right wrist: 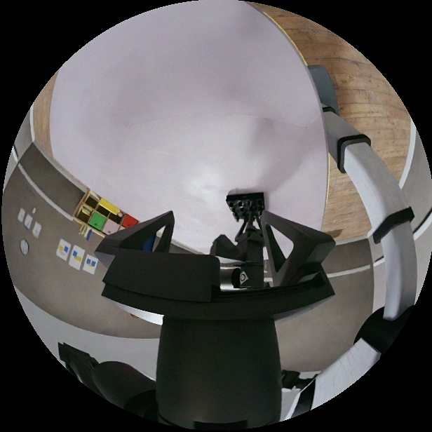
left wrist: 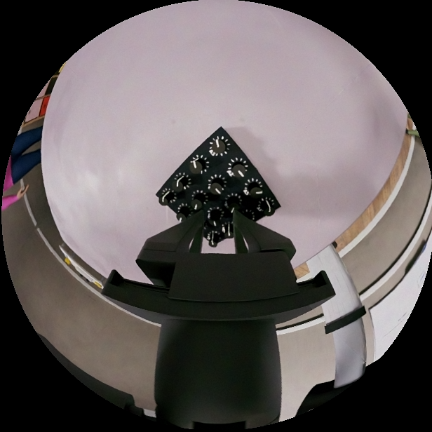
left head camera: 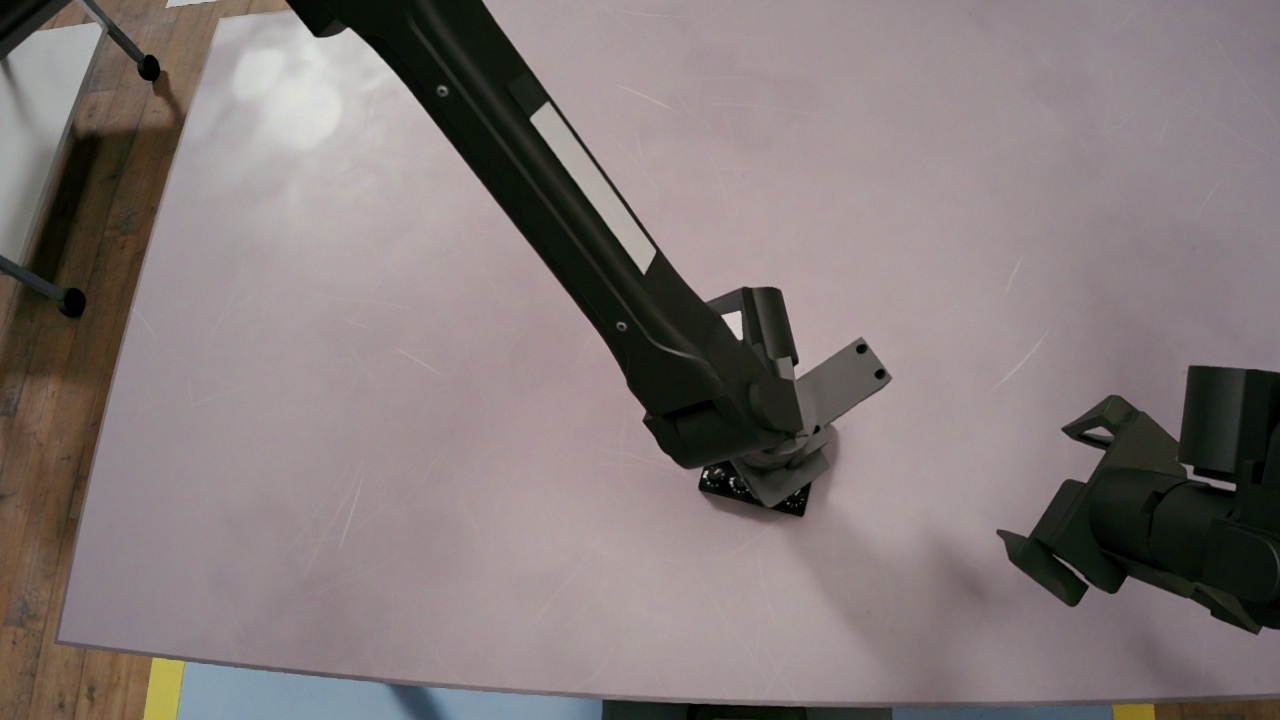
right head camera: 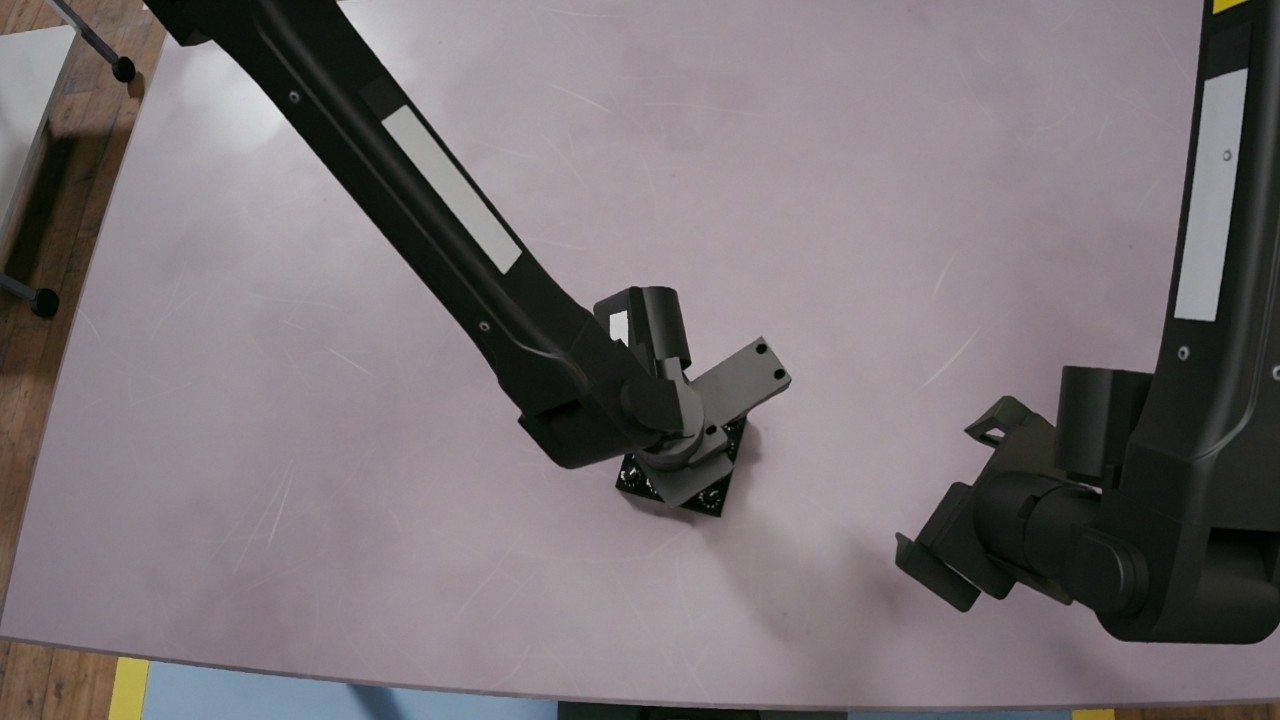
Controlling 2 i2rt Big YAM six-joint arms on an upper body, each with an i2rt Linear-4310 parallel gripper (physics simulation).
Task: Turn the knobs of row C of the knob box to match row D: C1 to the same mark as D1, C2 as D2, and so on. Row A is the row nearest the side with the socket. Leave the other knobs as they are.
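Places are measured from the left arm's base along level axes (x ahead, y left, z up), in millimetres.
Where they show: right gripper, between the fingertips: [left head camera: 1035, 483] [right head camera: 936, 486].
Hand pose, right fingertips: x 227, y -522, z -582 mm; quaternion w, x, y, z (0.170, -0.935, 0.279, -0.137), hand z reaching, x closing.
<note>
After its pixels a point has its place.
The black knob box [left head camera: 712, 488] {z -733, x 249, y -264 mm} [right head camera: 709, 498] {z -718, x 239, y -343 mm} [left wrist: 222, 167] [right wrist: 245, 197] lies on the table, largely hidden under my left arm in both head views. In the left wrist view it stands corner-up, its knobs bearing white pointer lines inside rings of marks. Row letters and the socket cannot be made out. My left gripper [left wrist: 218, 214] is partly open over the box's lower corner. One knob [left wrist: 215, 215] shows in the gap between its fingertips; no grip on it is visible. The fingers cover parts of nearby knobs. My right gripper [left head camera: 1032, 481] {z -582, x 227, y -522 mm} [right head camera: 932, 483] {z -582, x 227, y -522 mm} [right wrist: 217, 214] is wide open and empty, away to the right.
The pale table [left head camera: 358, 537] {z -756, x 191, y 111 mm} [right head camera: 313, 537] {z -756, x 190, y 78 mm} bears the box. A white table [left head camera: 40, 134] [right head camera: 26, 116] on wheeled legs stands beyond its left edge. A shelf with coloured bins [right wrist: 97, 220] shows in the background. My left forearm [left head camera: 537, 197] {z -328, x 335, y -175 mm} [right head camera: 402, 197] {z -328, x 336, y -181 mm} reaches down from the upper left.
</note>
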